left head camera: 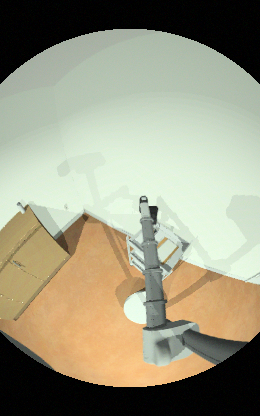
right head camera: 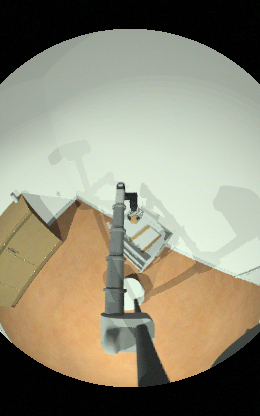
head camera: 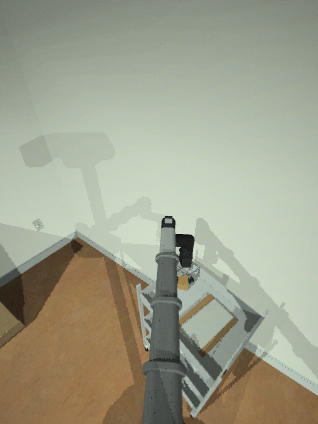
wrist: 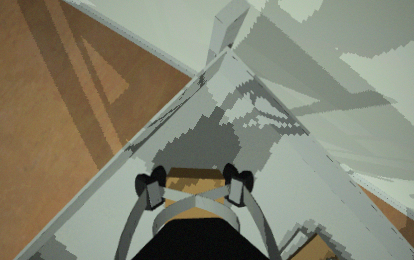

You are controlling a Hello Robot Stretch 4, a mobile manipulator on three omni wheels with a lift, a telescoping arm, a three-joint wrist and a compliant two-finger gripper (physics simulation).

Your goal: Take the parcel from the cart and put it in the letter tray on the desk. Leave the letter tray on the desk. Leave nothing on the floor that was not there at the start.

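Places are measured from the robot's base along level axes (x ahead, y left, z up), in millimetres.
Pixels of known places: gripper, fingertip midpoint: (wrist: 194, 178); robot's base, origin of the base link: (left head camera: 141, 306) (right head camera: 126, 292).
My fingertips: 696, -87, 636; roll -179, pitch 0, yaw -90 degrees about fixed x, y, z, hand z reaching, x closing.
Observation:
For each thing: its top centre in the pictures, then the offset to it from my fingertips, as dx, dy, dz. "spot": a spot on its surface instead. Level surfaces: height alone.
- small tan box, middle of its top: (wrist: 194, 210) (head camera: 183, 279) (right head camera: 133, 217) -17, +1, +50
- grey cart top, its level: dz -1
- pale panel, middle of its top: (head camera: 207, 322) (right head camera: 145, 237) (left head camera: 164, 249) -205, -101, +15
- tan cabinet, surface spot: (left head camera: 30, 265) (right head camera: 24, 251) spot: -453, +1374, -118
The parcel, a small tan box (head camera: 183, 283) (right head camera: 133, 220) (wrist: 195, 181), is at the corner end of the grey cart top (head camera: 199, 288) (wrist: 300, 175). My gripper (right head camera: 134, 217) (wrist: 194, 178) is shut on the parcel, with one dark fingertip pad against each side of it in the wrist view. The gripper's curved strips cover part of the parcel. Whether its underside touches the cart top cannot be told. The letter tray and the desk cannot be made out in these views.
A pale panel (head camera: 207, 321) with two brown side bars lies on the cart near the parcel. The cart stands close to the wall. A tan cabinet (left head camera: 30, 265) (right head camera: 25, 250) stands at the left. A pale round shape (left head camera: 134, 307) (right head camera: 134, 292) is beside the arm.

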